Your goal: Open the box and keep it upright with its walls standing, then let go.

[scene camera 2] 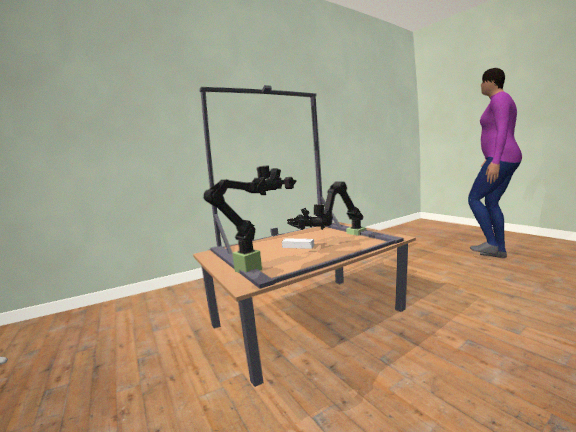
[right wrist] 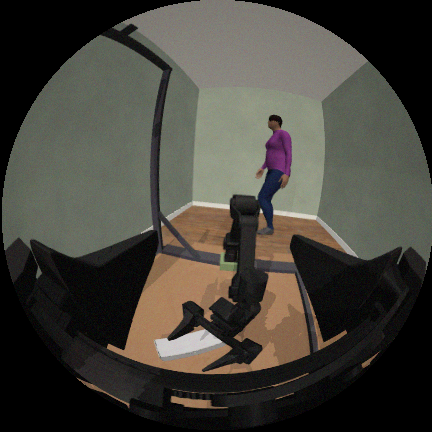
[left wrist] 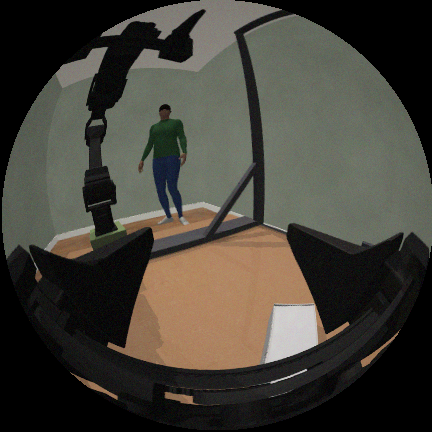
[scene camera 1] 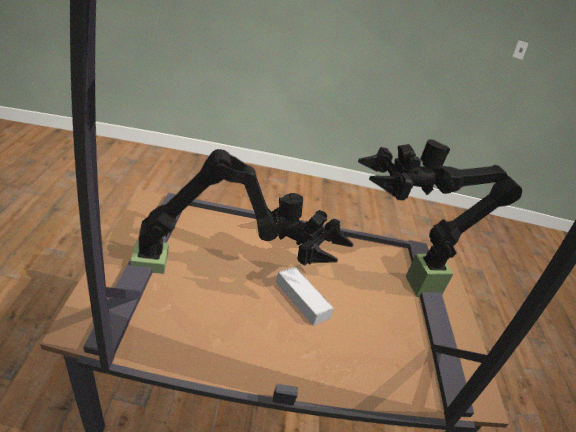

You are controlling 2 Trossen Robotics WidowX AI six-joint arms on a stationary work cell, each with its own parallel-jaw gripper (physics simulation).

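Places are measured from the left arm's base along level axes (x right, y back, z down), in millimetres.
Pixels of known places: left gripper, fingertip midpoint: point(scene camera 2: 287, 221) point(right wrist: 183, 354) point(left wrist: 221, 232) point(scene camera 1: 345, 252); right gripper, fingertip midpoint: point(right wrist: 227, 240) point(scene camera 1: 363, 168); left arm's base, link origin: point(scene camera 2: 356, 227) point(right wrist: 230, 257) point(scene camera 1: 150, 251); right arm's base, link origin: point(scene camera 2: 246, 251) point(left wrist: 105, 229) point(scene camera 1: 434, 263).
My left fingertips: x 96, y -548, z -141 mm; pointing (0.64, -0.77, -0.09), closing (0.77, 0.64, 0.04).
Ahead of a thing's pixels: the offset from my left fingertips to its middle. Level surfaces: height alone.
The white box {dx +15, dy +87, dz +157 mm} point(scene camera 1: 305, 296) point(scene camera 2: 298, 243) point(left wrist: 294, 330) point(right wrist: 187, 344) is long and low and lies on the table with its top surface shut; no raised flaps show. In the left wrist view its near end is hidden by the gripper body. My left gripper point(scene camera 1: 345, 252) point(scene camera 2: 288, 221) point(left wrist: 221, 232) point(right wrist: 183, 354) is open and empty, held above the table near the box's far end in scene camera 1, apart from the box. My right gripper point(scene camera 1: 364, 169) point(scene camera 2: 295, 182) is open and empty, raised high above the table and well away from the box.
The wooden table {dz +180 mm} point(scene camera 1: 210, 325) point(scene camera 2: 220, 272) has a dark frame around it, with upright posts point(scene camera 1: 85, 165) point(scene camera 2: 316, 145) and a crossbar above. A small dark block {dx +363, dy +174, dz +148 mm} point(scene camera 1: 285, 394) sits on the front rail in scene camera 1. A person in purple point(scene camera 2: 499, 125) point(right wrist: 278, 150) stands beyond the table.
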